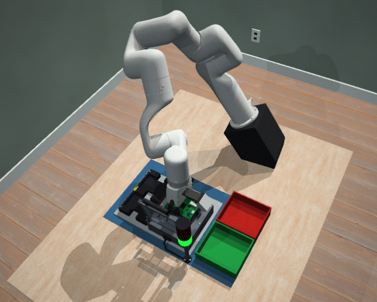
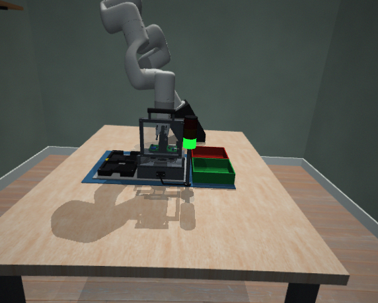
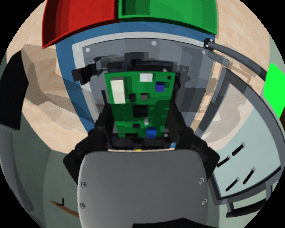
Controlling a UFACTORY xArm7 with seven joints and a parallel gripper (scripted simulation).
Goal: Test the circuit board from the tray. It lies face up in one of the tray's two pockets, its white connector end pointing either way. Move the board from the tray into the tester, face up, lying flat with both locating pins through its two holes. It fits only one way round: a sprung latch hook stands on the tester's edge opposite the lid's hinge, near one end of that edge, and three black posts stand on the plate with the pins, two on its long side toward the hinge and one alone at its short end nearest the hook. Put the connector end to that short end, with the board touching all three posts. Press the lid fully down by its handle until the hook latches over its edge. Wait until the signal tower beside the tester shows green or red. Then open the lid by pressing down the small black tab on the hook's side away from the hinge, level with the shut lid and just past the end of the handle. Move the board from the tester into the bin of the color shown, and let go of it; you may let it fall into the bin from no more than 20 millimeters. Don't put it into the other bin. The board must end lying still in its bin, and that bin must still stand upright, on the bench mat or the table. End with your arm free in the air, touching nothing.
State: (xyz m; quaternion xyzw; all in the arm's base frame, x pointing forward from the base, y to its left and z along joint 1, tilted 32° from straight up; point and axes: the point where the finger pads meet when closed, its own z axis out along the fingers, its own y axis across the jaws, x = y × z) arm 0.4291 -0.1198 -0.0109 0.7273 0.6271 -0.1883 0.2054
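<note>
Now: the tester plate 10 mm ahead of my hand, 10 mm to the left of it and 30 mm below it. From my hand the other things lie so: green circuit board 10 mm below; then clear lid 110 mm ahead, 20 mm to the right, 80 mm above; then green bin 70 mm ahead, 190 mm to the left, 90 mm below.
</note>
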